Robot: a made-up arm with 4 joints.
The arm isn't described. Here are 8 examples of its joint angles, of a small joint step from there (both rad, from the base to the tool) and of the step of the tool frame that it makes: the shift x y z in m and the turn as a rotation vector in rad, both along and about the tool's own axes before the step.
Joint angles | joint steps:
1: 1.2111 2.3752 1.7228 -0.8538 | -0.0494 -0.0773 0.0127 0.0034
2: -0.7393 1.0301 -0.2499 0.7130 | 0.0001 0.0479 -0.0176 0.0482
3: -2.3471 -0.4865 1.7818 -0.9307 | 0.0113 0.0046 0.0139 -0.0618
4: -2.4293 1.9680 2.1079 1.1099 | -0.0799 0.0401 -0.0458 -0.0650
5: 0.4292 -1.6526 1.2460 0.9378 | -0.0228 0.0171 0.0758 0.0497
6: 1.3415 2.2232 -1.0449 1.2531 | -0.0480 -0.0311 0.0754 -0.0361
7: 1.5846 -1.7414 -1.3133 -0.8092 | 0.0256 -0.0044 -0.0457 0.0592
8: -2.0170 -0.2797 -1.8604 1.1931 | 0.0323 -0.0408 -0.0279 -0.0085
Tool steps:
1: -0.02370 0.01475 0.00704 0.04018 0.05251 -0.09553
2: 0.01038 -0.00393 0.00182 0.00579 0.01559 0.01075
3: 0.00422 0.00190 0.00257 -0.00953 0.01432 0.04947
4: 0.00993 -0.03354 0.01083 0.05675 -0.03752 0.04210
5: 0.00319 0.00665 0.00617 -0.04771 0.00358 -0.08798
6: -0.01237 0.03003 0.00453 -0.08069 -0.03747 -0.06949
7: 0.00039 0.00095 -0.00625 0.00897 -0.00508 -0.01572
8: 0.00190 -0.00095 -0.00818 0.00077 -0.01016 -0.00901
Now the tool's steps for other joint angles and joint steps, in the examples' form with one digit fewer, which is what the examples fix.
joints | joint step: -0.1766 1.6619 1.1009 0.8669 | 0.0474 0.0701 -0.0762 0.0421
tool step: 0.0266 0.0153 -0.0106 0.0524 -0.0051 0.1128
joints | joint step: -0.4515 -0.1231 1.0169 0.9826 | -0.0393 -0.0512 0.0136 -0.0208
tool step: -0.0041 -0.0163 -0.0066 0.0265 0.0382 -0.0395
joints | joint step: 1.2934 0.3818 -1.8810 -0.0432 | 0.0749 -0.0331 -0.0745 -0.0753
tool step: -0.0159 -0.0152 -0.0053 0.0246 -0.0707 0.0707
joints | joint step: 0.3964 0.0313 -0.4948 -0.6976 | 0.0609 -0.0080 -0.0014 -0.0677
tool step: 0.0060 -0.0167 -0.0091 0.0526 0.0161 0.0468
